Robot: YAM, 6 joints.
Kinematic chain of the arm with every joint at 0, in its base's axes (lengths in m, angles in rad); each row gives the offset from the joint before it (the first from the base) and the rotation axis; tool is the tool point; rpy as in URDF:
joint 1: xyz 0 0 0.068 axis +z
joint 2: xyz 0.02 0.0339 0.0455 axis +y
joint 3: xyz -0.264 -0.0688 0 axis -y
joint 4: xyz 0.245 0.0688 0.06 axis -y
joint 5: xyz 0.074 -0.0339 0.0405 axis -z
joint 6: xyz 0.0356 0 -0.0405 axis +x
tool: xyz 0 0 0 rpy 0 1.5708 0
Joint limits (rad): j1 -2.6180..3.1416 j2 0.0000..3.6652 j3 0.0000..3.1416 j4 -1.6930..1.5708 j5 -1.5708..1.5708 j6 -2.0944..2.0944
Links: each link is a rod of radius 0.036 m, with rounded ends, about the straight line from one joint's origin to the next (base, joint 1, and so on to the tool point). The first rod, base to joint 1, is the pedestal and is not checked.
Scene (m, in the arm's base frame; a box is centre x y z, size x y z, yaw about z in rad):
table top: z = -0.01
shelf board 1: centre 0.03 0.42 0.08 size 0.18 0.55 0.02 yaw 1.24
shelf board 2: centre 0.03 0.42 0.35 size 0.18 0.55 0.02 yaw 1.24
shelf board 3: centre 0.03 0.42 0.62 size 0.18 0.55 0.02 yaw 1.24
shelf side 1: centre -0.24 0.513 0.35 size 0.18 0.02 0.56 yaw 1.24
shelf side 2: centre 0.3 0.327 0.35 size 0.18 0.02 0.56 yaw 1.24
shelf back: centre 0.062 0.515 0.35 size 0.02 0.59 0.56 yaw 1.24
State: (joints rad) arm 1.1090 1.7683 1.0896 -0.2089 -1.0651 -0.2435
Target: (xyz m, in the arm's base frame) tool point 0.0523 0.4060 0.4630
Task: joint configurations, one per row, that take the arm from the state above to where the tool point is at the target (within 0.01 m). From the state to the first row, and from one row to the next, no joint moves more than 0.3 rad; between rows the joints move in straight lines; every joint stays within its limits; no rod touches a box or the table.
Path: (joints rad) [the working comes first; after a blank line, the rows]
Joints at the target: 1.3713 1.7814 1.8588 0.0560 -0.9623 -0.2435
Straight joint move there: touches shelf board 2.

1: 1.0564 1.4883 0.8552 -0.3713 -1.1032 -0.2435
2: 1.0037 1.2083 0.6208 -0.5337 -1.1412 -0.2435
3: 1.1698 1.1545 0.8467 -0.4331 -1.1223 -0.2435
4: 1.3358 1.1006 1.0726 -0.3326 -1.1033 -0.2435
5: 1.5019 1.0468 1.2985 -0.2320 -1.0844 -0.2435
6: 1.4584 1.2916 1.4853 -0.1360 -1.0437 -0.2435
7: 1.4148 1.5365 1.6720 -0.0400 -1.0030 -0.2435
8: 1.3713 1.7814 1.8588 0.0560 -0.9623 -0.2435

